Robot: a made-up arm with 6 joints. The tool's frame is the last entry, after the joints.
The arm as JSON. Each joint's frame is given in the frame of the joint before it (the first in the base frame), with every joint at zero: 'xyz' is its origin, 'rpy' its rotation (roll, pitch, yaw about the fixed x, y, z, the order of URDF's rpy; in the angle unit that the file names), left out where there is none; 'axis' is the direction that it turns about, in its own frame. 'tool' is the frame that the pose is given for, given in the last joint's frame.
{
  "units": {
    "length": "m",
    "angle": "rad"
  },
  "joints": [
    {
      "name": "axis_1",
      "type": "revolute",
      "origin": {
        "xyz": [
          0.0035,
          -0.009,
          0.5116
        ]
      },
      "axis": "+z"
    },
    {
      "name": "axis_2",
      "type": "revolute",
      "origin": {
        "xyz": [
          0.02,
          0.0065,
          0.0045
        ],
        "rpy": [
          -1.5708,
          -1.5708,
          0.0
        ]
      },
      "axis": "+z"
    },
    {
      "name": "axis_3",
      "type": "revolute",
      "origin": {
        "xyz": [
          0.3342,
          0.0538,
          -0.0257
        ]
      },
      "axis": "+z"
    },
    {
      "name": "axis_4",
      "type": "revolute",
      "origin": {
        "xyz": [
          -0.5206,
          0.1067,
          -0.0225
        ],
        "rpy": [
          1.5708,
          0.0,
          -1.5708
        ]
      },
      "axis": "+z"
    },
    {
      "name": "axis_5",
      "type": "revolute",
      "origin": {
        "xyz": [
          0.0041,
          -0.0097,
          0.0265
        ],
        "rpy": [
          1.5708,
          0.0,
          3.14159
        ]
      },
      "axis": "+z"
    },
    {
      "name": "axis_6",
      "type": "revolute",
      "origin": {
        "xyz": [
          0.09,
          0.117,
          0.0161
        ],
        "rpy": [
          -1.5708,
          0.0,
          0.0
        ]
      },
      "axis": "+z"
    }
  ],
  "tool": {
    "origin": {
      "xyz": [
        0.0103,
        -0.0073,
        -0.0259
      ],
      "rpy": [
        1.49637,
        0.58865,
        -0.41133
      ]
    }
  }
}
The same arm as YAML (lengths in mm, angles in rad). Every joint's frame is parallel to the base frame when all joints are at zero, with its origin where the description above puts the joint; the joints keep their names.
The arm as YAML. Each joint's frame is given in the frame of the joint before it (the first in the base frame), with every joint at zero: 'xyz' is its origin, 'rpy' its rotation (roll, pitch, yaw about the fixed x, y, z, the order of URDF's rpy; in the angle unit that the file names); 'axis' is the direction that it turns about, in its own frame. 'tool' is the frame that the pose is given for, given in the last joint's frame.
units:
  length: mm
  angle: rad
joints:
  - name: axis_1
    type: revolute
    origin:
      xyz: [3.5, -9.0, 511.6]
      rpy: [0.0, 0.0, 0.0]
    axis: [0.0, 0.0, 1.0]
  - name: axis_2
    type: revolute
    origin:
      xyz: [20.0, 6.5, 4.5]
      rpy: [0.0, 0.0, 0.0]
    axis: [0.0, 1.0, 0.0]
  - name: axis_3
    type: revolute
    origin:
      xyz: [53.8, -25.7, 334.2]
      rpy: [0.0, 0.0, 0.0]
    axis: [0.0, 1.0, 0.0]
  - name: axis_4
    type: revolute
    origin:
      xyz: [106.7, -22.5, -520.6]
      rpy: [0.0, 0.0, 0.0]
    axis: [0.0, 0.0, -1.0]
  - name: axis_5
    type: revolute
    origin:
      xyz: [-4.1, -9.7, -26.5]
      rpy: [0.0, 0.0, 0.0]
    axis: [0.0, 1.0, 0.0]
  - name: axis_6
    type: revolute
    origin:
      xyz: [90.0, 16.1, -117.0]
      rpy: [0.0, 0.0, 0.0]
    axis: [0.0, 0.0, -1.0]
tool:
  origin:
    xyz: [10.3, 7.3, 25.9]
    rpy: [-1.6452, -0.5887, 0.4113]

